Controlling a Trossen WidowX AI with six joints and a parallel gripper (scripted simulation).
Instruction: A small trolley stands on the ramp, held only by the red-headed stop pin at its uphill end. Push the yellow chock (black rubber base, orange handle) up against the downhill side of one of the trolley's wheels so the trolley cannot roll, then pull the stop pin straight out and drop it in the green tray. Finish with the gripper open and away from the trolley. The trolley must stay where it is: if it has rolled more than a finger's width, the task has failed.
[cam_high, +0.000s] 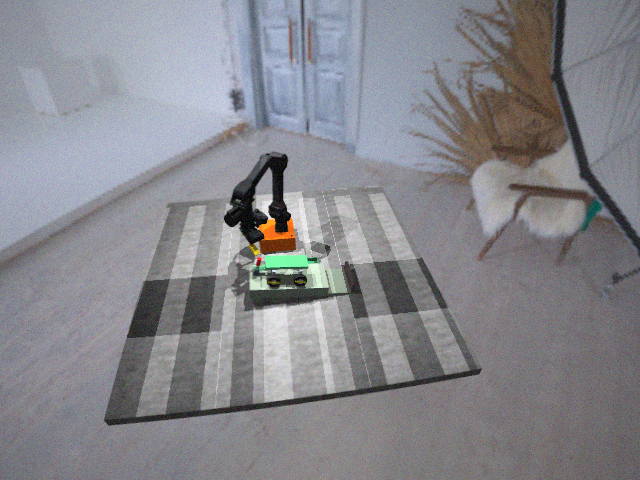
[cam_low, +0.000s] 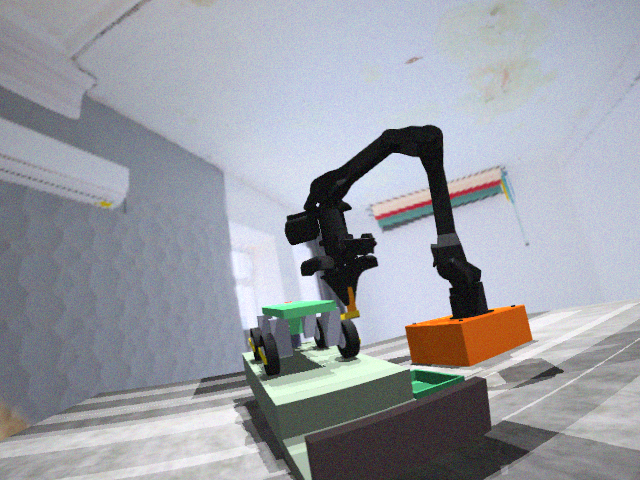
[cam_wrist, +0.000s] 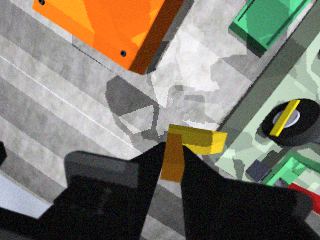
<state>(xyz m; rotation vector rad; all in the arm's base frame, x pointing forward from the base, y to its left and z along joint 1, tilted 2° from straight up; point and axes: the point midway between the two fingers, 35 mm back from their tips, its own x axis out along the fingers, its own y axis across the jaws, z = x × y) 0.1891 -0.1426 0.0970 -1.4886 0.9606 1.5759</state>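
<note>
My gripper tip is now 130 mm short of the red-headed stop pin, 30 mm to the right of it and 10 mm above it. From my gripper tip the other things lie so: pale green ramp 150 mm to the left, 150 mm ahead, 100 mm below; trolley 150 mm ahead, 140 mm to the left, 30 mm below; yellow chock 20 mm ahead, 10 mm to the left, 10 mm below.
</note>
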